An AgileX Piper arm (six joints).
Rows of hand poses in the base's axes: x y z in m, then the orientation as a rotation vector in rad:
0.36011, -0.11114, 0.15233, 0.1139, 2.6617, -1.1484
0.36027, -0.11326, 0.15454, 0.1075, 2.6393, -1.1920
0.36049, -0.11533, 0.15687, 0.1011, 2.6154, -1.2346
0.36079, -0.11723, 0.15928, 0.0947, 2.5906, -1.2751
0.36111, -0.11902, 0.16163, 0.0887, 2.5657, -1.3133
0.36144, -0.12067, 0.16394, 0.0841, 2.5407, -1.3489
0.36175, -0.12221, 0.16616, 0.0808, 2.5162, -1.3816
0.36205, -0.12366, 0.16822, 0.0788, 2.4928, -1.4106
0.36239, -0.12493, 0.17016, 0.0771, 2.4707, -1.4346
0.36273, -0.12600, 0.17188, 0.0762, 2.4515, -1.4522
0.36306, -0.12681, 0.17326, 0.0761, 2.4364, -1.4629
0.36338, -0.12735, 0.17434, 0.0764, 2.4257, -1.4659
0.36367, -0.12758, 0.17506, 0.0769, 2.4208, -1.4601
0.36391, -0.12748, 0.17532, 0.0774, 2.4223, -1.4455
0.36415, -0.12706, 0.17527, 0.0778, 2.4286, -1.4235
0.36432, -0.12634, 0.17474, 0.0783, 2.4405, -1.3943
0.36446, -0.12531, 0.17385, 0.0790, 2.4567, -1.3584
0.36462, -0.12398, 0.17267, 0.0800, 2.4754, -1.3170
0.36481, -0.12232, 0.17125, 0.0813, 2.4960, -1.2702
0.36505, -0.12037, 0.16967, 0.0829, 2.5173, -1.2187
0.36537, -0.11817, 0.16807, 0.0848, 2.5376, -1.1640
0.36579, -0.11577, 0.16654, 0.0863, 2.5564, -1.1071
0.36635, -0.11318, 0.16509, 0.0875, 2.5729, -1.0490
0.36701, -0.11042, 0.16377, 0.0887, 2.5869, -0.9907
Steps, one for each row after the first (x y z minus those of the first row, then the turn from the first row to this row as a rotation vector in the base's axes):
0.00016, -0.00212, 0.00221, -0.0339, -0.0016, 0.0009
0.00038, -0.00419, 0.00454, -0.0677, -0.0041, 0.0023
0.00068, -0.00609, 0.00695, -0.1005, -0.0075, 0.0041
0.00100, -0.00788, 0.00930, -0.1321, -0.0114, 0.0060
0.00133, -0.00953, 0.01161, -0.1621, -0.0162, 0.0074
0.00164, -0.01107, 0.01383, -0.1901, -0.0216, 0.0083
0.00194, -0.01252, 0.01589, -0.2156, -0.0276, 0.0088
0.00228, -0.01379, 0.01783, -0.2378, -0.0344, 0.0099
0.00262, -0.01486, 0.01955, -0.2551, -0.0418, 0.0113
0.00295, -0.01567, 0.02093, -0.2670, -0.0491, 0.0128
0.00327, -0.01621, 0.02201, -0.2727, -0.0564, 0.0148
0.00356, -0.01644, 0.02273, -0.2711, -0.0631, 0.0174
0.00380, -0.01634, 0.02299, -0.2619, -0.0687, 0.0206
0.00404, -0.01592, 0.02294, -0.2466, -0.0737, 0.0244
0.00421, -0.01520, 0.02241, -0.2249, -0.0773, 0.0284
0.00435, -0.01417, 0.02152, -0.1976, -0.0799, 0.0327
0.00451, -0.01284, 0.02034, -0.1660, -0.0825, 0.0372
0.00470, -0.01118, 0.01892, -0.1303, -0.0851, 0.0421
0.00494, -0.00923, 0.01734, -0.0915, -0.0883, 0.0474
0.00526, -0.00703, 0.01574, -0.0508, -0.0927, 0.0531
0.00568, -0.00463, 0.01421, -0.0091, -0.0981, 0.0596
0.00624, -0.00204, 0.01276, 0.0328, -0.1047, 0.0669
0.00690, 0.00072, 0.01144, 0.0743, -0.1125, 0.0746

